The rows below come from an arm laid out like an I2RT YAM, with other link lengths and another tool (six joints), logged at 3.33 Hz.
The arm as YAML. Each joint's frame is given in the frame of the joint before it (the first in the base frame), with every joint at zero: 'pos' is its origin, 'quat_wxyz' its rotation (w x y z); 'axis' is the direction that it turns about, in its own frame. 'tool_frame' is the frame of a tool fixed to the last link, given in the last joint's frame.
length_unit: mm
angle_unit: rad
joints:
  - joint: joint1
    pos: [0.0, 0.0, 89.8]
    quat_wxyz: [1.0, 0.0, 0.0, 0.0]
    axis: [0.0, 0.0, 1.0]
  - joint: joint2
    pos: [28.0, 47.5, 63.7]
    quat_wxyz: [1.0, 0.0, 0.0, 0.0]
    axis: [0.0, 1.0, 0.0]
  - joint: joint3
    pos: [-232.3, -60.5, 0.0]
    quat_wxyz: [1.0, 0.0, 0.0, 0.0]
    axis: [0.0, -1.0, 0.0]
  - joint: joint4
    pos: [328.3, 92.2, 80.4]
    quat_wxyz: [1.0, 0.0, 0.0, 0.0]
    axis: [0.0, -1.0, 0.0]
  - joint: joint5
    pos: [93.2, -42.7, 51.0]
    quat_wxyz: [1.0, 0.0, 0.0, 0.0]
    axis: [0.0, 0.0, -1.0]
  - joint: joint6
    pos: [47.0, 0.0, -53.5]
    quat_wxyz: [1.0, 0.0, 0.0, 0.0]
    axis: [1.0, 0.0, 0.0]
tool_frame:
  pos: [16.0, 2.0, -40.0]
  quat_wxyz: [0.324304, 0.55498, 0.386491, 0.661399]
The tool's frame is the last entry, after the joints.
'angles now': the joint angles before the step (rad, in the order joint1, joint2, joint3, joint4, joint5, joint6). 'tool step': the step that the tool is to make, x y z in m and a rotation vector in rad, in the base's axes. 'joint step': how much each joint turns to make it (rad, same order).
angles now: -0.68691, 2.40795, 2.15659, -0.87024, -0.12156, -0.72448
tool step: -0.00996, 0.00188, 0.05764, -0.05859, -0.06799, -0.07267
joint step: -0.00799, -0.12734, -0.03065, -0.00101, 0.03245, 0.05628
